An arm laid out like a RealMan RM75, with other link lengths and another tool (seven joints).
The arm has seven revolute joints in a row. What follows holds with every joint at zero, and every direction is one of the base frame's. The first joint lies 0.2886 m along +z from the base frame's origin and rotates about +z. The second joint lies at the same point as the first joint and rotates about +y. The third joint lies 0.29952 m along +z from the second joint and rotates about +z. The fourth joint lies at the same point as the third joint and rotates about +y. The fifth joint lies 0.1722 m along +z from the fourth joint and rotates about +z. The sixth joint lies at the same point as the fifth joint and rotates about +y. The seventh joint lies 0.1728 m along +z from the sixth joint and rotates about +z. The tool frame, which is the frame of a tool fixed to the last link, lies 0.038 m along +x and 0.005 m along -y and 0.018 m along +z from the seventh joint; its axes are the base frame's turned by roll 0, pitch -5.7 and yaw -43.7 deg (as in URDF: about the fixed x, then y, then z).
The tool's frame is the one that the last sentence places.
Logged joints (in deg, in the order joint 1, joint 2, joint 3, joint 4, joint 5, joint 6, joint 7), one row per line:
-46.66, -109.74, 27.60, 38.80, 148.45, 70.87, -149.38
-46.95, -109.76, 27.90, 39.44, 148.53, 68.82, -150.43
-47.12, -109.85, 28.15, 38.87, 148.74, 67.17, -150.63
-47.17, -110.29, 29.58, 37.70, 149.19, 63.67, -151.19
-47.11, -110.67, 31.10, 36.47, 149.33, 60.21, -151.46
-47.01, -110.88, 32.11, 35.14, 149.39, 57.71, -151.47
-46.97, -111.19, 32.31, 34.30, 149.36, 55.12, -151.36
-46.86, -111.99, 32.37, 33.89, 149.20, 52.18, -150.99
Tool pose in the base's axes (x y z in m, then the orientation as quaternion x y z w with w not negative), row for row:
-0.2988, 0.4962, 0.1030, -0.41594, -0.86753, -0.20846, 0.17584
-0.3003, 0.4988, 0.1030, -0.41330, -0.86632, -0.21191, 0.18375
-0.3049, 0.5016, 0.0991, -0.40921, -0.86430, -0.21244, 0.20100
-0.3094, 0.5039, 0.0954, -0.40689, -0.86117, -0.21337, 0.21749
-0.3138, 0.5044, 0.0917, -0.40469, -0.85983, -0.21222, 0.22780
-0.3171, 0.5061, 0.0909, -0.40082, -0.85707, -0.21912, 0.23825
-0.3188, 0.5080, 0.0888, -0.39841, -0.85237, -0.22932, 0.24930
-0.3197, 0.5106, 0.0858, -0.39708, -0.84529, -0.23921, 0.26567
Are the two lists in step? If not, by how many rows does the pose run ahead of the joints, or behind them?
The pose runs 1 row ahead of the joints: the pose in row i belongs to the joints in row i + 1.
